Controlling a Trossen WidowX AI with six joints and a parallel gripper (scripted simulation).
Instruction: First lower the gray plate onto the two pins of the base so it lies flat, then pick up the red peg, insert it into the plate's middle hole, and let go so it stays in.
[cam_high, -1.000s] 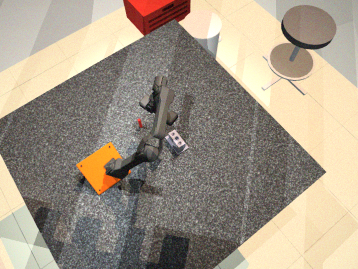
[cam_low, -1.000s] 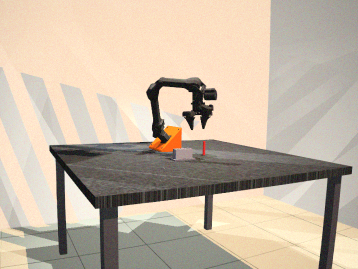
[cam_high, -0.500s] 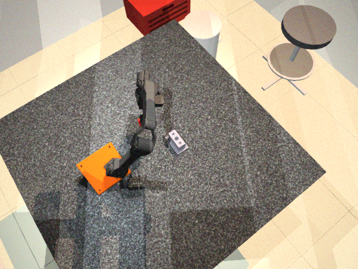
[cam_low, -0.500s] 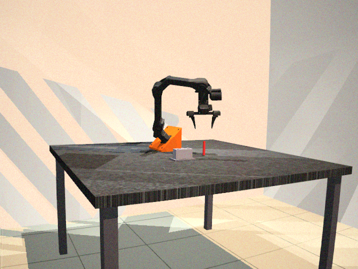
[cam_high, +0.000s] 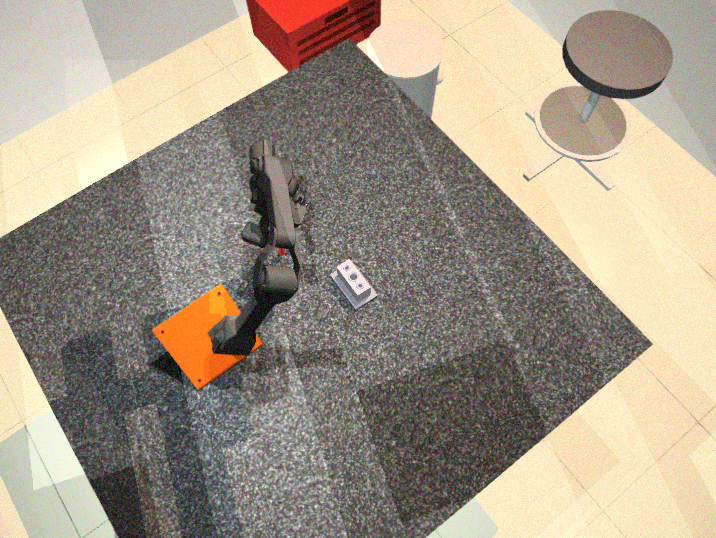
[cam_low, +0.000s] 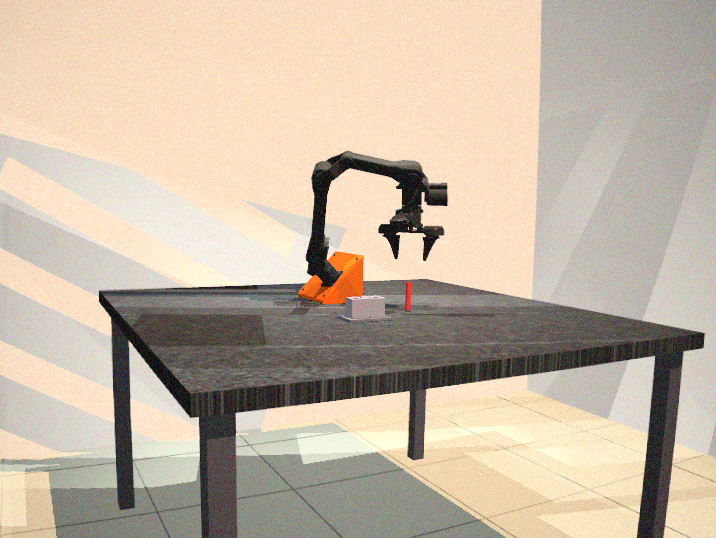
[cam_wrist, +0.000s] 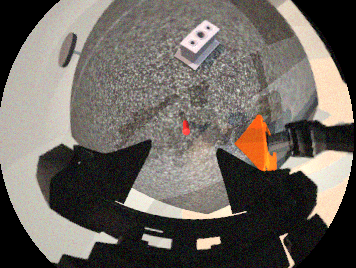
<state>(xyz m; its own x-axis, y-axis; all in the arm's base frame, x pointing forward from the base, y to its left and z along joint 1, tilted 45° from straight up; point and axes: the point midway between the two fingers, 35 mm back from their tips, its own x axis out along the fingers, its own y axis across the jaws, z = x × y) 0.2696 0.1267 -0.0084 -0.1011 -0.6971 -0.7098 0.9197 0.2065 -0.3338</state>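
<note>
My gripper tip is now 100 mm above the red peg. From my gripper tip the other things lie so: gray plate (70 mm ahead, 200 mm to the right, 100 mm below); then base (70 mm ahead, 200 mm to the right, 140 mm below).
</note>
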